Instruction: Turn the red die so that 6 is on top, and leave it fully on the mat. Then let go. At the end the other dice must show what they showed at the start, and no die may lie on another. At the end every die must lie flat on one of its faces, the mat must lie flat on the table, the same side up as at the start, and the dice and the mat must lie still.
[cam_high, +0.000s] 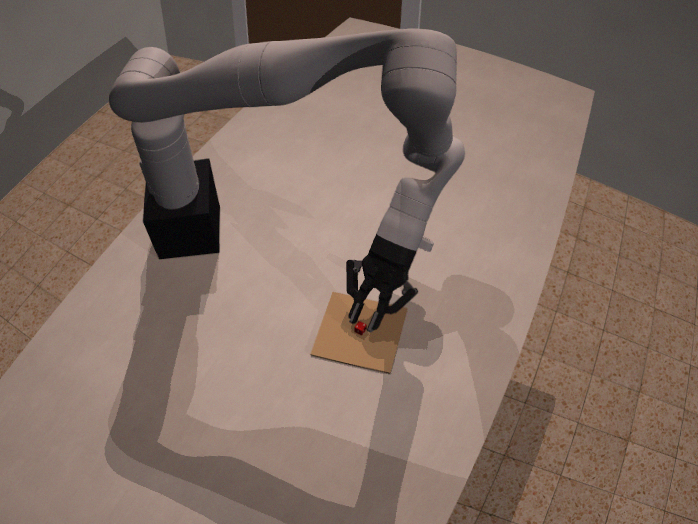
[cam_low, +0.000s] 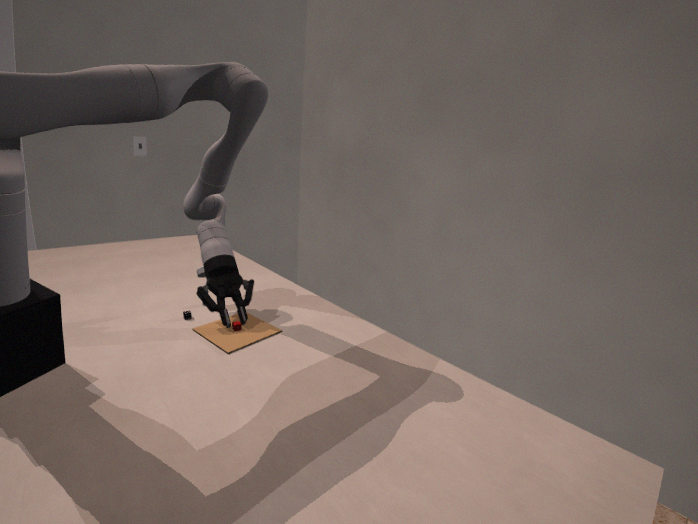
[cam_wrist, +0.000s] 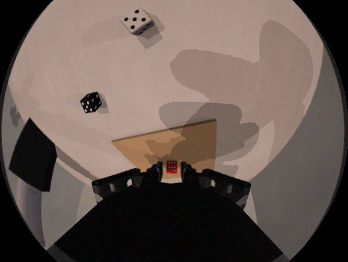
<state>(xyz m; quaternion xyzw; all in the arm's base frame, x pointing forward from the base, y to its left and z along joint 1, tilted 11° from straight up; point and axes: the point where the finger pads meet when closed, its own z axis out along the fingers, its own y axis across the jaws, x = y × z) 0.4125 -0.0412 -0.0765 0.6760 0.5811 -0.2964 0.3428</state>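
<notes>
My gripper is now 1 cm to the left of the red die and 1 cm above it. From my hand the other things lie so: black die 7 cm behind, 11 cm to the left, 2 cm below; grey die 16 cm to the left, 2 cm below; tan mat 2 cm to the right, 2 cm below.
</notes>
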